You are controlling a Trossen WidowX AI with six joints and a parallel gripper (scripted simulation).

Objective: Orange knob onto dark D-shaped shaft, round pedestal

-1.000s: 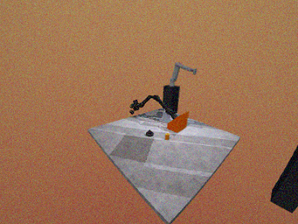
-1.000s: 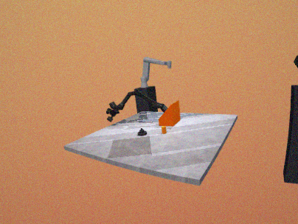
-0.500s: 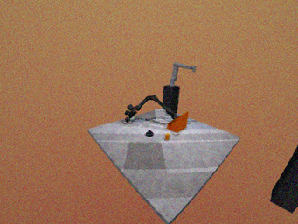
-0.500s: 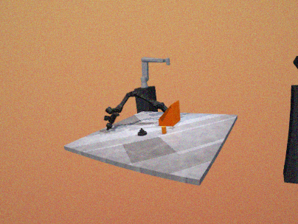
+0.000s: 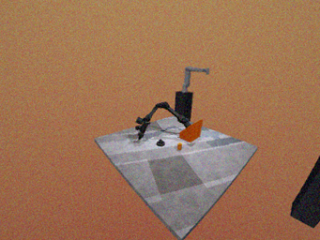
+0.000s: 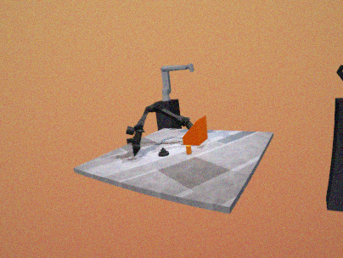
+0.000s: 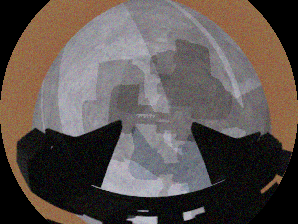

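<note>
My gripper tip is now 410 mm to the right of the orange knob, 200 mm past it and 10 mm below it. Round my gripper tip: dark pedestal 220 mm to the left, 110 mm behind, 10 mm above.
</note>
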